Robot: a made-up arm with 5 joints.
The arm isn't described. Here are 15 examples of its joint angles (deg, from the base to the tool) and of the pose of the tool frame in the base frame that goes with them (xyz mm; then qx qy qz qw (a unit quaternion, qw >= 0)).
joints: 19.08 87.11 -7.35 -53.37 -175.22
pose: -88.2 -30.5 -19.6 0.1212 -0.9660 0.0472 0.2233
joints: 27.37 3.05 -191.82 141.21 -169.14
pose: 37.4 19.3 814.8 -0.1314 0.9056 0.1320 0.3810
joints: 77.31 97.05 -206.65 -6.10 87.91
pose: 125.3 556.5 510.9 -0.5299 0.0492 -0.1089 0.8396
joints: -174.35 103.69 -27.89 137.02 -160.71
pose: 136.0 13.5 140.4 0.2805 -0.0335 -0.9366 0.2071
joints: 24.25 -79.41 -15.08 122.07 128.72
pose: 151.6 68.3 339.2 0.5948 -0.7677 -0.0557 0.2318
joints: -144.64 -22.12 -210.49 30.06 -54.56
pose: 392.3 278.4 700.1 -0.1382 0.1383 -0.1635 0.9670
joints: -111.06 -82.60 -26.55 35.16 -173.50
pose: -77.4 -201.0 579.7 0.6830 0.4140 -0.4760 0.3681
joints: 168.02 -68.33 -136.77 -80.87 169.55
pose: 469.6 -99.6 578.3 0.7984 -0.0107 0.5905 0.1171
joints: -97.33 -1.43 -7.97 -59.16 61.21
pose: -37.1 -288.2 187.1 0.1538 -0.8118 0.5355 0.1746
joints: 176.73 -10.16 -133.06 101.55 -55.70
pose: -271.7 15.5 802.2 0.4129 -0.8385 -0.1751 0.3096
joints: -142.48 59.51 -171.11 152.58 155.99
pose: -396.9 -304.8 428.8 -0.8049 -0.4792 -0.3476 0.0412
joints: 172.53 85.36 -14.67 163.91 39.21
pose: 55.4 -7.3 174.8 -0.1817 -0.4211 0.2430 0.8547
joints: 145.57 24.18 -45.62 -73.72 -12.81
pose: -346.0 237.2 235.6 -0.1265 -0.6626 -0.2958 0.6764
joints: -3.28 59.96 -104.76 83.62 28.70
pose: 511.1 -29.3 26.4 0.9067 -0.2598 -0.3242 0.0731
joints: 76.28 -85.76 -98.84 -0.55 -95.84
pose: -95.8 -392.5 767.0 -0.0031 -0.0448 0.9845 0.1697
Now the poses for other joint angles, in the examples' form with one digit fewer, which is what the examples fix.
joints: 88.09 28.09 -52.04 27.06 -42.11
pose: 14 425 50 0.421 0.907 -0.025 0.011
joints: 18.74 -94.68 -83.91 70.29 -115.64
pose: -209 -71 756 0.227 0.540 0.538 0.607
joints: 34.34 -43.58 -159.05 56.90 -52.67
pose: -278 -190 877 0.214 0.203 0.943 0.152
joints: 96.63 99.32 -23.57 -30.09 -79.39
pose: 16 -134 -89 0.032 0.921 -0.384 0.058
